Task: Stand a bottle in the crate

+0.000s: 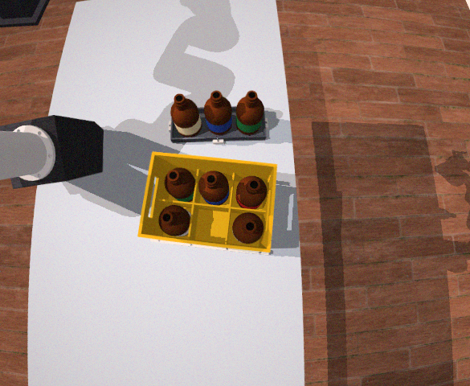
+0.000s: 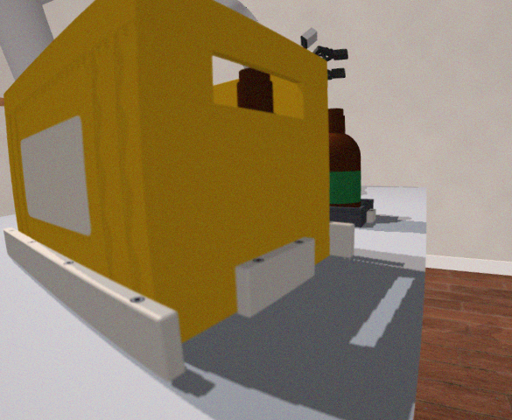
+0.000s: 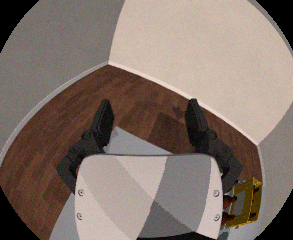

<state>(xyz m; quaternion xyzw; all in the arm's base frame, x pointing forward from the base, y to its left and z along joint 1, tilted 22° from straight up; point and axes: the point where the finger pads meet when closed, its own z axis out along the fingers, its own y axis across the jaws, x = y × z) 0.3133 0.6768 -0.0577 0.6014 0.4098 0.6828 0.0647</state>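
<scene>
Now: the green-label bottle 440 mm to the right of my hand, 280 mm below it and 160 mm ahead of it. Also, from my hand: crate: 710 mm to the right, 280 mm below, 90 mm ahead; then cream-labelled bottle: 470 mm to the right, 280 mm below, 10 mm behind; then dark tray: 460 mm to the right, 350 mm below, 70 mm ahead.
</scene>
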